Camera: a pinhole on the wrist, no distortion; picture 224 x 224 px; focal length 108.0 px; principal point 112.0 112.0 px. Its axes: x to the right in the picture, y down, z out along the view. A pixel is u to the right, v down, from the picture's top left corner.
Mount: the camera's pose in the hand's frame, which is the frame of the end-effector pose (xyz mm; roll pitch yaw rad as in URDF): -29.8 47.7 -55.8 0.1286 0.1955 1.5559
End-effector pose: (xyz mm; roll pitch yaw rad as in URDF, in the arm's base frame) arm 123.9 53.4 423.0 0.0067 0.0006 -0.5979
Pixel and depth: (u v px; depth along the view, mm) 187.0 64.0 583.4
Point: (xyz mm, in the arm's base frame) 685.9 328.1 826.9
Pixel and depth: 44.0 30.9 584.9
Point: 392.8 -399.5 950.7
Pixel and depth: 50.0 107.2 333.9
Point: 100.8 -26.8 726.9
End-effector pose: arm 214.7 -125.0 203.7 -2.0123 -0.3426 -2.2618
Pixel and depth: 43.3 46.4 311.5
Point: 305.3 -450.6 244.7
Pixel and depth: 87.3 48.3 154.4
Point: 200.6 -243.4 161.4
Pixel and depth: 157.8 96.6 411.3
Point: 193.0 -383.4 -140.9
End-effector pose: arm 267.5 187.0 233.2 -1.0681 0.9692 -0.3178
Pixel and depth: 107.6 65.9 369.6
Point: 496.2 425.7 119.1
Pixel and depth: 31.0 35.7 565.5
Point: 991.7 294.3 155.8
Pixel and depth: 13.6 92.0 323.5
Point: 602.4 269.2 351.9
